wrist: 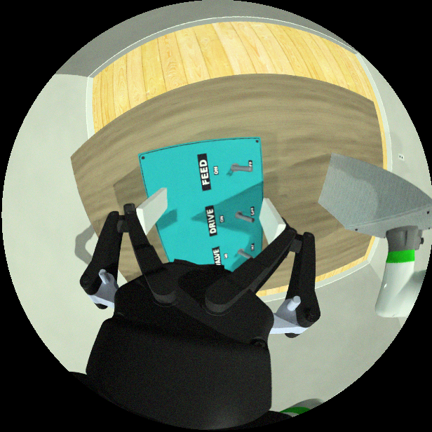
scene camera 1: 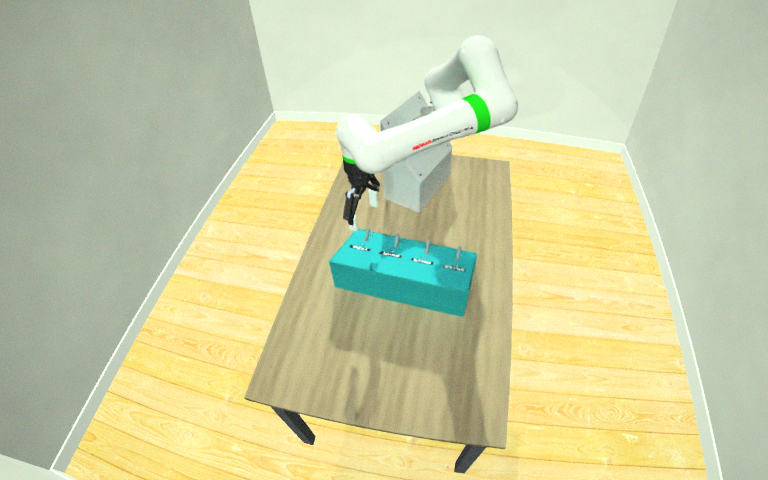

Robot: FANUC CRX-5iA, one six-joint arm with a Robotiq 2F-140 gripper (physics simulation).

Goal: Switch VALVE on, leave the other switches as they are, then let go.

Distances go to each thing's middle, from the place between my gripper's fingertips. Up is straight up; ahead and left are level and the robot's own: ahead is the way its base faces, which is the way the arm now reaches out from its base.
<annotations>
My gripper is now 2 cm short of the teal switch box (scene camera 1: 436,279), 16 cm to the right of it and 17 cm above it.
</annotations>
